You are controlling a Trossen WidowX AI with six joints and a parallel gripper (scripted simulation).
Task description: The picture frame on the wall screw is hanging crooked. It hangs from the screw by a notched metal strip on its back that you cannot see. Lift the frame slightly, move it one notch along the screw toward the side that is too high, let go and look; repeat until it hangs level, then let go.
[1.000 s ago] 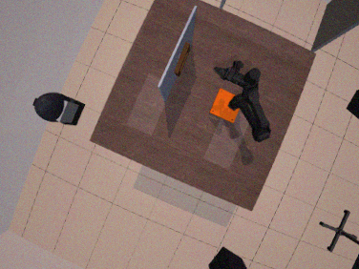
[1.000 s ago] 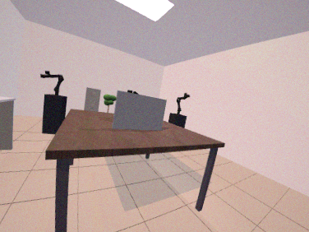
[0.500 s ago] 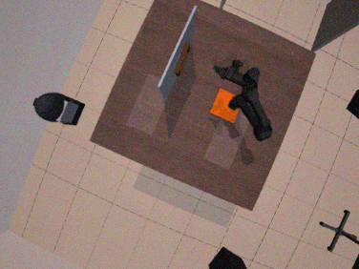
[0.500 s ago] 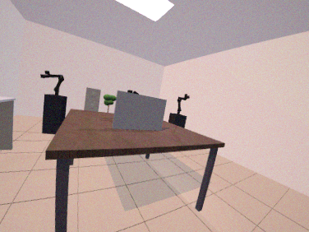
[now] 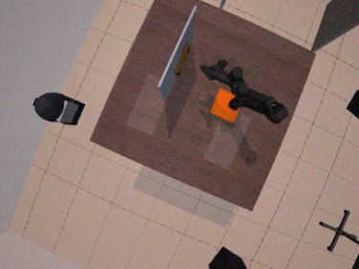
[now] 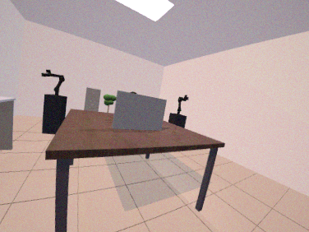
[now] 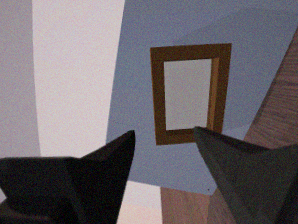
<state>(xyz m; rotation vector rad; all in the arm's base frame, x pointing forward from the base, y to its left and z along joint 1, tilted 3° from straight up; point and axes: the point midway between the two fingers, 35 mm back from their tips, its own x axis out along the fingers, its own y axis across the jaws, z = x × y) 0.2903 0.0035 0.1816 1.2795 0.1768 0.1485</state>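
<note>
Now: gripper tip 13 cm short of the brown picture frame, 1 cm to the right of it and 5 cm above it. Round my gripper tip: wall panel: 14 cm ahead, 2 cm to the left, 6 cm below.
</note>
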